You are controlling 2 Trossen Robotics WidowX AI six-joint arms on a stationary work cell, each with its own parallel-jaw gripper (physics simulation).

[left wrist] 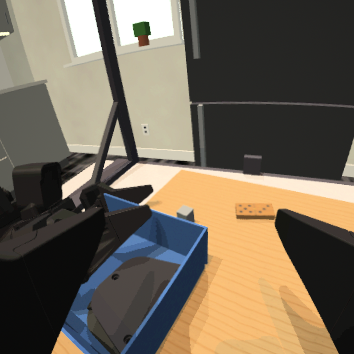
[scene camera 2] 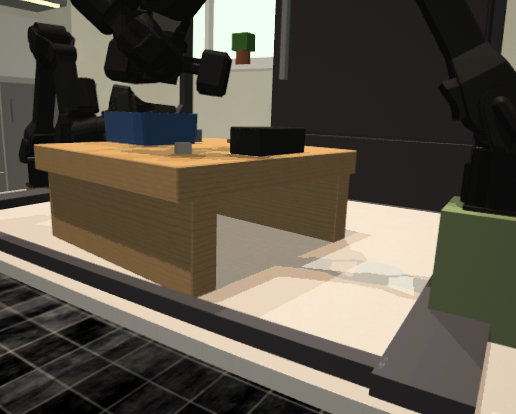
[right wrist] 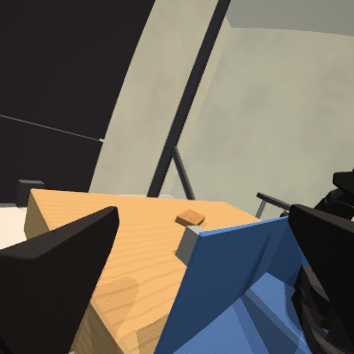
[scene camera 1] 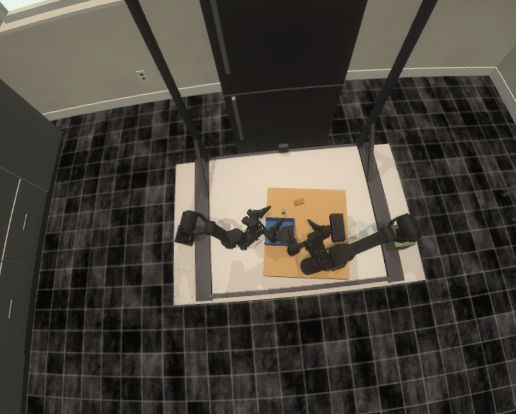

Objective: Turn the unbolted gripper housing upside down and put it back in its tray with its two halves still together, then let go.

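Seen in the pictures: left gripper, between the fingertips: (left wrist: 191, 216) (scene camera 2: 183, 83) (scene camera 1: 298, 224); right gripper, between the fingertips: (left wrist: 151, 196) (right wrist: 203, 213) (scene camera 1: 276, 212); left arm's base, origin of its link: (scene camera 2: 498, 209); right arm's base, origin of its link: (scene camera 2: 41, 185) (scene camera 1: 187, 238).
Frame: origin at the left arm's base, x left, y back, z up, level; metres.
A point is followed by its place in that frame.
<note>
The dark gripper housing (scene camera 1: 285, 234) @[x -0.046, y -0.539, z 0.064 m] (left wrist: 135, 295) @[x -0.045, y -0.529, z 0.064 m] lies in the blue tray (scene camera 1: 270, 241) (scene camera 2: 150, 127) @[x -0.008, y -0.508, z 0.060 m] (left wrist: 200, 245) @[x -0.095, y -0.495, z 0.074 m] (right wrist: 225, 280) @[x -0.118, y -0.587, z 0.061 m]. A smooth face with small round holes is upward; an olive lower edge shows against the upper shell in the left wrist view. My left gripper (scene camera 1: 301, 235) (left wrist: 191, 216) @[x -0.066, y -0.488, z 0.133 m] is open and empty, above and beside the tray's right side in scene camera 1. My right gripper (scene camera 1: 276, 214) @[x -0.144, y -0.567, z 0.075 m] (left wrist: 151, 196) @[x -0.144, y -0.567, z 0.075 m] (right wrist: 203, 213) @[x -0.144, y -0.567, z 0.075 m] is open and empty, with one finger over the tray and one outside its back wall. The housing's underside is hidden.
The tray stands on a wooden platform (scene camera 1: 277, 267) @[x 0.085, y -0.586, z 0.030 m] (scene camera 2: 125, 162) @[x 0.150, y -0.387, z 0.026 m]. A grey cube (scene camera 1: 283, 211) @[x -0.151, y -0.535, z 0.054 m] (left wrist: 185, 214) @[x -0.147, y -0.530, z 0.054 m] (right wrist: 188, 245) @[x -0.155, y -0.541, z 0.044 m] is close behind it, a brown domino-like block (scene camera 1: 298, 202) @[x -0.192, y -0.462, z 0.038 m] (left wrist: 255, 210) @[x -0.191, y -0.458, z 0.038 m] (right wrist: 190, 218) @[x -0.190, y -0.472, z 0.038 m] farther back. A black box (scene camera 1: 337, 227) @[x -0.052, y -0.316, z 0.067 m] (scene camera 2: 267, 141) @[x -0.011, y -0.288, z 0.050 m] stands at the platform's right.
</note>
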